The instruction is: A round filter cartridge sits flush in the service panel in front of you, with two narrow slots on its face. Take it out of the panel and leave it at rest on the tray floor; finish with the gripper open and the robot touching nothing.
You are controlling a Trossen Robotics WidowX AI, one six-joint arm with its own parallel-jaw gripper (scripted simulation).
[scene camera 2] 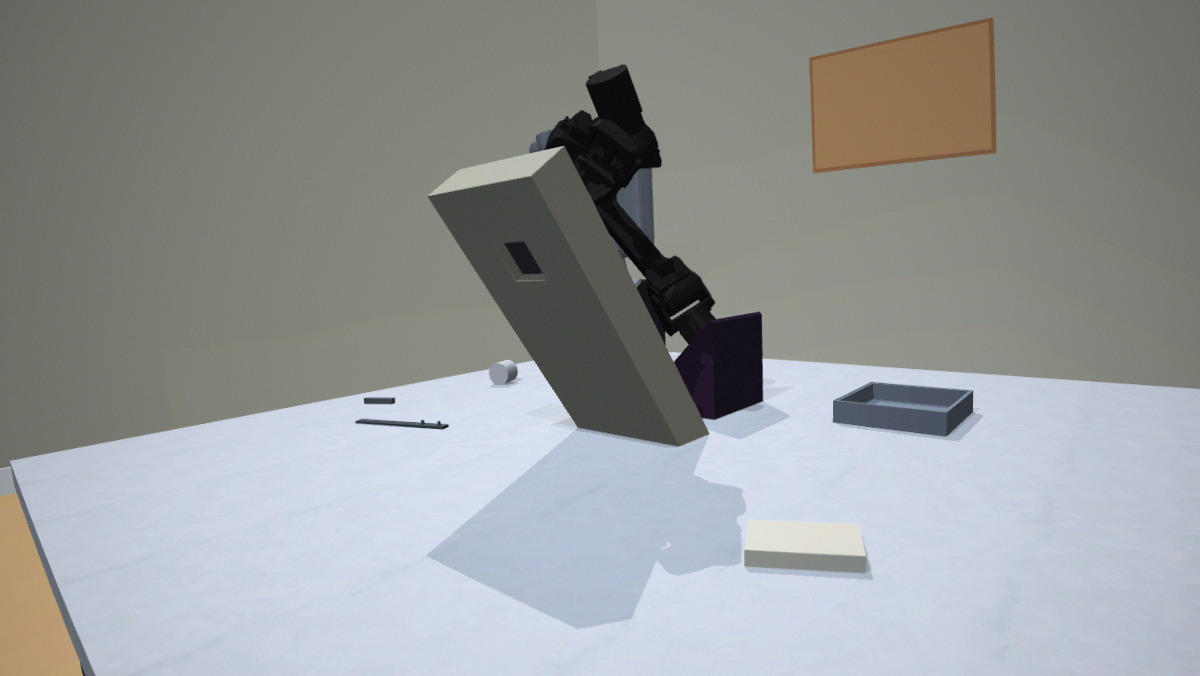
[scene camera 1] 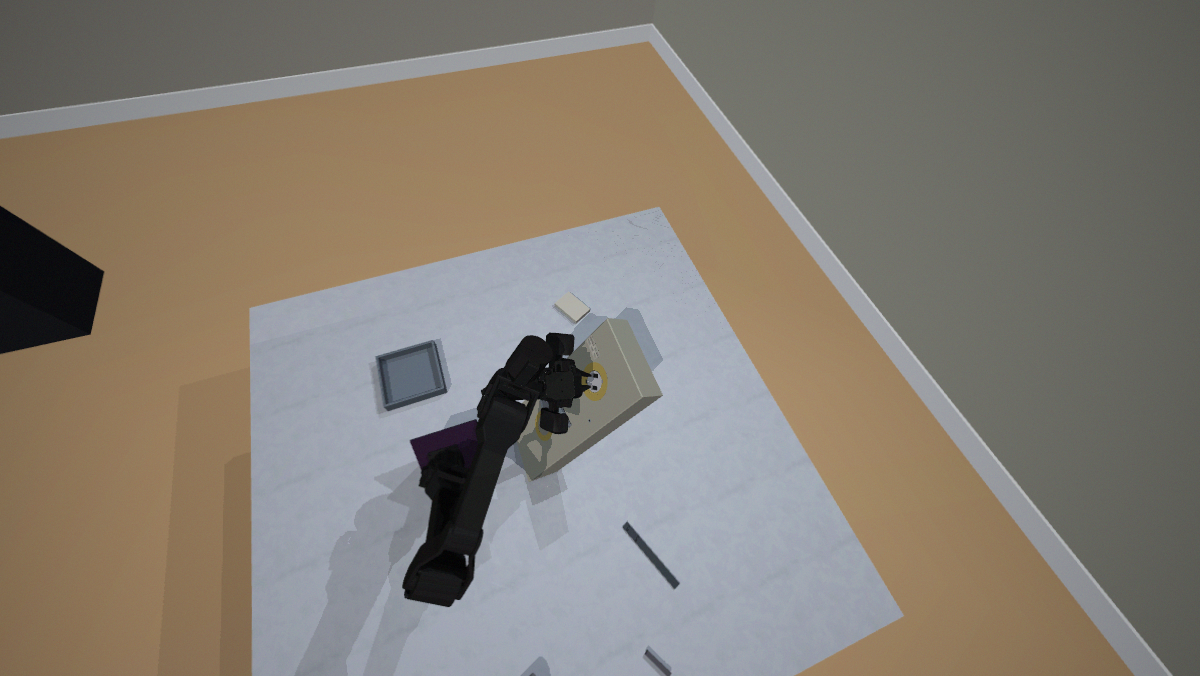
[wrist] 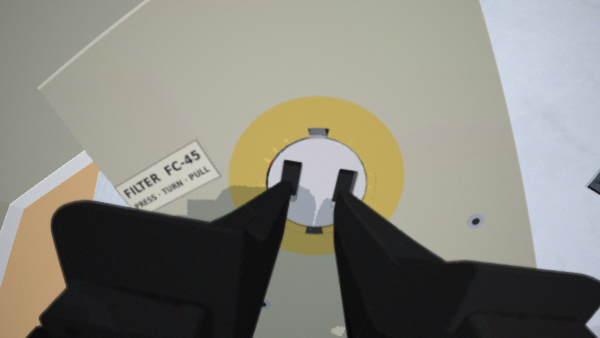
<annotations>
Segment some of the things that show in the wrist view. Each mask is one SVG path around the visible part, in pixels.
My gripper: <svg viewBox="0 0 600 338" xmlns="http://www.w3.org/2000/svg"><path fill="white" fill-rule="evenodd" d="M338 192L334 206L334 246L347 338L598 338L585 324L600 308L600 280L581 273L500 265L473 260L446 262L423 245L418 244L407 234L398 230L386 218L372 210L351 192L344 190ZM292 182L282 180L235 211L227 213L211 222L91 200L75 200L61 207L59 206L51 218L51 233L66 289L39 316L40 325L36 326L25 338L253 338L284 235Z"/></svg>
A round filter cartridge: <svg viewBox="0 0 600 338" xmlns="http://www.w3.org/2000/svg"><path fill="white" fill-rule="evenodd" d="M309 128L310 137L301 138L288 144L271 161L268 189L282 180L292 182L287 218L305 226L328 226L334 224L334 206L340 190L349 191L362 201L367 185L366 173L358 154L349 146L336 139L327 137L325 128Z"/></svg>
</annotations>
